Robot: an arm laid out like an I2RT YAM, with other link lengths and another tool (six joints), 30 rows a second.
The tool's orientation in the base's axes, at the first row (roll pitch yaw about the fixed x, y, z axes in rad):
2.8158 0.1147 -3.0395
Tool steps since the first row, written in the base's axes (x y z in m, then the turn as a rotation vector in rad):
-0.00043 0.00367 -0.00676 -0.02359 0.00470 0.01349
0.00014 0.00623 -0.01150 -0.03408 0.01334 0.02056
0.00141 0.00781 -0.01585 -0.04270 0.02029 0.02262
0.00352 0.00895 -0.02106 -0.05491 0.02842 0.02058
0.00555 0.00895 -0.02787 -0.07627 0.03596 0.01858
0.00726 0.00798 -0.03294 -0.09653 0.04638 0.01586
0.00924 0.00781 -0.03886 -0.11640 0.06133 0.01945
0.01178 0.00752 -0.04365 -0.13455 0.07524 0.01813
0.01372 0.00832 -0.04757 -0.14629 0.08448 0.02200
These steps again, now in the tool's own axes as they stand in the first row. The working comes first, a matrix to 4 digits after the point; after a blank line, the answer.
The tool's axes in the first row as the columns of a matrix, in the base's axes (used below as rounded here):
-0.9883 -0.1330 0.0752
-0.1012 0.9387 0.3294
-0.1144 0.3180 -0.9412

0.00083 0.00135 0.00754 0.02130 0.01184 -0.01292
0.00055 0.00217 0.01289 0.02998 0.02359 -0.01752
-0.00037 0.00210 0.01760 0.03756 0.03192 -0.01782
-0.00198 0.00124 0.02303 0.04904 0.04053 -0.01414
-0.00320 -0.00120 0.02960 0.06961 0.04981 -0.01138
-0.00421 -0.00395 0.03418 0.08889 0.06142 -0.00691
-0.00548 -0.00626 0.03984 0.10661 0.07924 -0.00686
-0.00741 -0.00839 0.04445 0.12329 0.09429 -0.00240
-0.00896 -0.00914 0.04855 0.13351 0.10575 -0.00388

